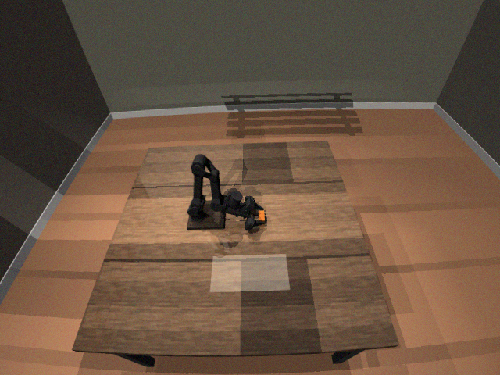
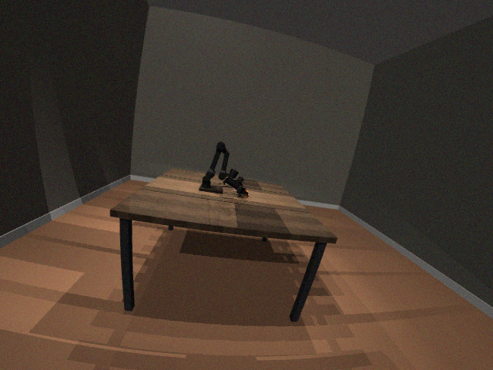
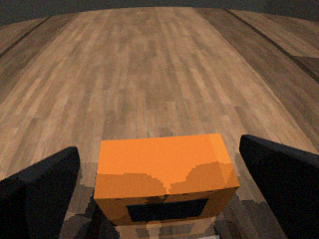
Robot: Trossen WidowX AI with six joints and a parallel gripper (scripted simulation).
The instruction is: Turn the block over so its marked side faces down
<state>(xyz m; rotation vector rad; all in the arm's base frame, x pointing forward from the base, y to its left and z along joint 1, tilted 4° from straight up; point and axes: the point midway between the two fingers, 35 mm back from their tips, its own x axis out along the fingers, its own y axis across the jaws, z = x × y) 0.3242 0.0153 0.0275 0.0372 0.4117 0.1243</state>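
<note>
Now: gripper tip 2 cm past the orange block and 1 cm above it.
</note>
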